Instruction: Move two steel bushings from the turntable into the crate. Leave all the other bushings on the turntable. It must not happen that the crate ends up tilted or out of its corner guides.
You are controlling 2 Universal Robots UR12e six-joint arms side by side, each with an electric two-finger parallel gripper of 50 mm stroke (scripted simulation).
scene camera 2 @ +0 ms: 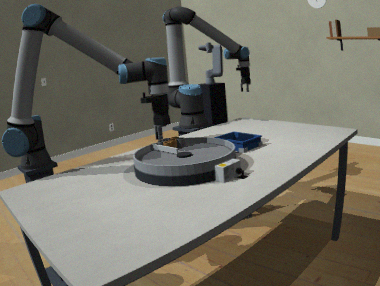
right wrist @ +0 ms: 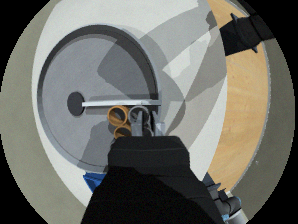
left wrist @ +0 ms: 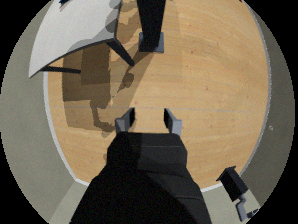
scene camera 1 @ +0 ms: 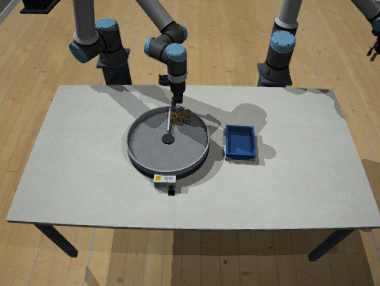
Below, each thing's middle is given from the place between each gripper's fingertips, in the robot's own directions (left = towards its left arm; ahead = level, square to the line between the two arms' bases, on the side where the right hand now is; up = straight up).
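My left gripper is 800 mm to the left of the blue crate (scene camera 1: 238,138), 720 mm short of it and 150 mm above it.
As for my right hand, the crate is 130 mm ahead of it, 370 mm to the left of it and 90 mm below it.
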